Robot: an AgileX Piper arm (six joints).
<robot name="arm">
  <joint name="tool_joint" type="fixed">
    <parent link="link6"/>
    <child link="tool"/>
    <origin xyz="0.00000 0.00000 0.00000"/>
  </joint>
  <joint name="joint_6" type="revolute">
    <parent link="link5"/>
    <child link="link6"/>
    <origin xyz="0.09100 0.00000 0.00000" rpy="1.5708 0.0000 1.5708"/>
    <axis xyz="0 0 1"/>
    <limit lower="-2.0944" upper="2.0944"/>
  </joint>
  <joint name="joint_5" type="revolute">
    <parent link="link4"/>
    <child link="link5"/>
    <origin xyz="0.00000 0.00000 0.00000" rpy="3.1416 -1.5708 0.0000"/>
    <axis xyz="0 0 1"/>
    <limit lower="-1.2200" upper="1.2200"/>
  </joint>
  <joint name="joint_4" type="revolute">
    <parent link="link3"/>
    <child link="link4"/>
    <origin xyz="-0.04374 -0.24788 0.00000" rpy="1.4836 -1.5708 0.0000"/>
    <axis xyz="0 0 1"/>
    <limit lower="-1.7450" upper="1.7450"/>
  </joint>
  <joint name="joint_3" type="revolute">
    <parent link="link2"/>
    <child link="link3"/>
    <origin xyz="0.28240 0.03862 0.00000" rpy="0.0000 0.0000 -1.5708"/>
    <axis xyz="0 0 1"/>
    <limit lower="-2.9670" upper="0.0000"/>
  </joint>
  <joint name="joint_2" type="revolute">
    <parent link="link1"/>
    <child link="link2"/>
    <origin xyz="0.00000 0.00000 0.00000" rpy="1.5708 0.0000 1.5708"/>
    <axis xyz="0 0 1"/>
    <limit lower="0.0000" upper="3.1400"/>
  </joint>
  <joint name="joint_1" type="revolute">
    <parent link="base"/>
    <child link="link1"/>
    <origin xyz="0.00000 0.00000 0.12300" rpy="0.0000 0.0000 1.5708"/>
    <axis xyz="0 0 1"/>
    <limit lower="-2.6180" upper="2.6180"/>
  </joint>
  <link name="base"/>
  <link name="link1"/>
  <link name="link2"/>
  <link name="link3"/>
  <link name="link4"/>
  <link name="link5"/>
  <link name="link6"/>
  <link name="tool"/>
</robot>
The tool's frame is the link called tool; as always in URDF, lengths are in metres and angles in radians.
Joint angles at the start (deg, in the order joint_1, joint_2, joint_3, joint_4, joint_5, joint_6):
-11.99 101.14 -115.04 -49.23 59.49 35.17
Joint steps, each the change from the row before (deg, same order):
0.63 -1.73 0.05 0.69 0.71 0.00
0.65 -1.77 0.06 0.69 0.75 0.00
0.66 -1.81 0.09 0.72 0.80 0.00
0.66 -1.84 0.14 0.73 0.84 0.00
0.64 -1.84 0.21 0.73 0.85 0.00
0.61 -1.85 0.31 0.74 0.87 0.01
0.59 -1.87 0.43 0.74 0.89 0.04
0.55 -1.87 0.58 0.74 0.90 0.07
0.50 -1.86 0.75 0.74 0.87 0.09
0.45 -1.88 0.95 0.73 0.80 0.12
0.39 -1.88 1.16 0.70 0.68 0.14
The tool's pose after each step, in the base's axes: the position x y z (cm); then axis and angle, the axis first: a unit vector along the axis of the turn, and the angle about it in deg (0 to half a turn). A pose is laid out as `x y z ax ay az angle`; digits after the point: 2 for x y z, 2 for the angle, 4 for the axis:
35.31 -13.13 47.09 0.3336 0.8703 -0.3622 124.69
34.34 -12.50 48.06 0.3394 0.8716 -0.3538 123.58
33.32 -11.87 48.98 0.3453 0.8729 -0.3446 122.51
32.24 -11.26 49.86 0.3510 0.8744 -0.3350 121.52
31.15 -10.68 50.66 0.3565 0.8760 -0.3250 120.62
30.03 -10.15 51.37 0.3617 0.8776 -0.3147 119.85
28.89 -9.64 52.00 0.3668 0.8792 -0.3041 119.19
27.76 -9.17 52.52 0.3717 0.8808 -0.2934 118.71
26.65 -8.75 52.92 0.3760 0.8824 -0.2827 118.39
25.55 -8.37 53.22 0.3798 0.8841 -0.2722 118.18
24.50 -8.04 53.40 0.3829 0.8858 -0.2622 118.08

